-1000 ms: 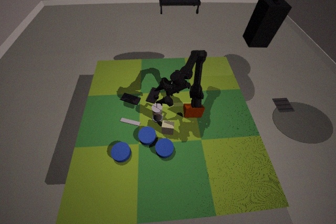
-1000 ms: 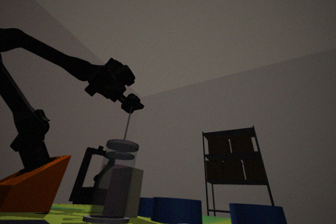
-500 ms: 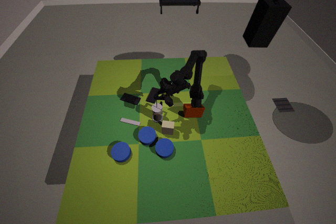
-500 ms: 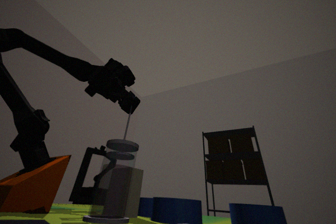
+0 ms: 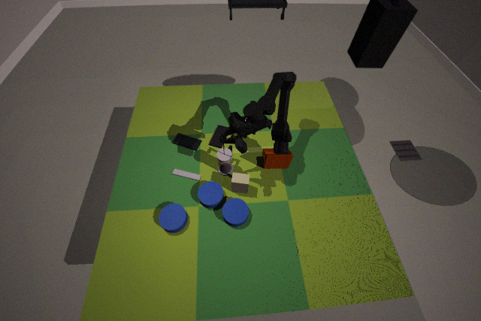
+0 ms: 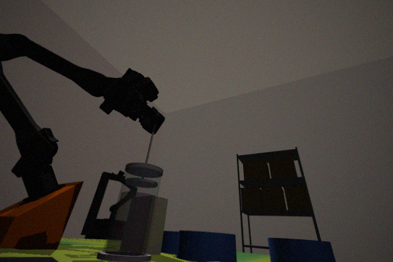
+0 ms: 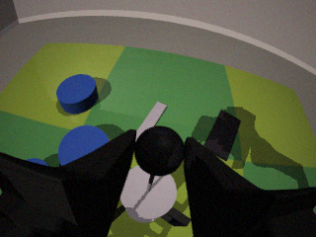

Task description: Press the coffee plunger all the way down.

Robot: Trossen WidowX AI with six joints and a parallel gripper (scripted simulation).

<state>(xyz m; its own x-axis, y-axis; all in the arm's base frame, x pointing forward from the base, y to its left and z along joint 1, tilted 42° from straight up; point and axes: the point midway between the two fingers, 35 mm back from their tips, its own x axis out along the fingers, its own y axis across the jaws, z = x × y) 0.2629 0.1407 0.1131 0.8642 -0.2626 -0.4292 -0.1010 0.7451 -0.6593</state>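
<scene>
My gripper tip is 140 mm above the coffee press, 20 mm to the left of it and 20 mm past it. Round my gripper tip: cream block 210 mm below, 110 mm to the left, 80 mm behind.
</scene>
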